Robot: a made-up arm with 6 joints. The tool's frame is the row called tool.
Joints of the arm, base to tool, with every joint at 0 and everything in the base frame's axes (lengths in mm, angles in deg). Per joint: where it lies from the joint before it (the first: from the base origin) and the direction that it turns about. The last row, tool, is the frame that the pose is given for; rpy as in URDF.
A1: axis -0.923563 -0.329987 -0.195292 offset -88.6 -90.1 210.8
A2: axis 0 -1 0 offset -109.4 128.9 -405.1
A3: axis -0.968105 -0.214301 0.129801 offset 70 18.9 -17
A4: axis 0 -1 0 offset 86.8 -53.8 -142.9
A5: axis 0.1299 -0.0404 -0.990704 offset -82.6 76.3 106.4
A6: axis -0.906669 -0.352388 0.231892 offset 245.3 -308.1 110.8
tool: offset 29.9 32.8 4.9 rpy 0 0 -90
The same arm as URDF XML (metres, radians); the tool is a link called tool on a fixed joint. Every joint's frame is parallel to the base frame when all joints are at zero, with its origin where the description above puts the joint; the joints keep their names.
<robot name="arm">
<joint name="tool_joint" type="fixed"><parent link="link6"/><child link="tool"/><origin xyz="0.0299 0.0328 0.0049" rpy="0 0 -1.5708"/></joint>
<joint name="A6" type="continuous"><parent link="link5"/><child link="link6"/><origin xyz="0.2453 -0.3081 0.1108" rpy="0 0 0"/><axis xyz="-0.906669 -0.352388 0.231892"/></joint>
<joint name="A5" type="continuous"><parent link="link4"/><child link="link5"/><origin xyz="-0.0826 0.0763 0.1064" rpy="0 0 0"/><axis xyz="0.1299 -0.0404 -0.990704"/></joint>
<joint name="A4" type="continuous"><parent link="link3"/><child link="link4"/><origin xyz="0.0868 -0.0538 -0.1429" rpy="0 0 0"/><axis xyz="0 -1 0"/></joint>
<joint name="A3" type="continuous"><parent link="link2"/><child link="link3"/><origin xyz="0.07 0.0189 -0.017" rpy="0 0 0"/><axis xyz="-0.968105 -0.214301 0.129801"/></joint>
<joint name="A2" type="continuous"><parent link="link1"/><child link="link2"/><origin xyz="-0.1094 0.1289 -0.4051" rpy="0 0 0"/><axis xyz="0 -1 0"/></joint>
<joint name="A1" type="continuous"><parent link="base"/><child link="link1"/><origin xyz="-0.0886 -0.0901 0.2108" rpy="0 0 0"/><axis xyz="-0.923563 -0.329987 -0.195292"/></joint>
<link name="base"/>
<link name="link1"/>
<link name="link2"/>
<link name="link3"/>
<link name="link4"/>
<link name="link5"/>
<link name="link6"/>
<link name="tool"/>
</robot>

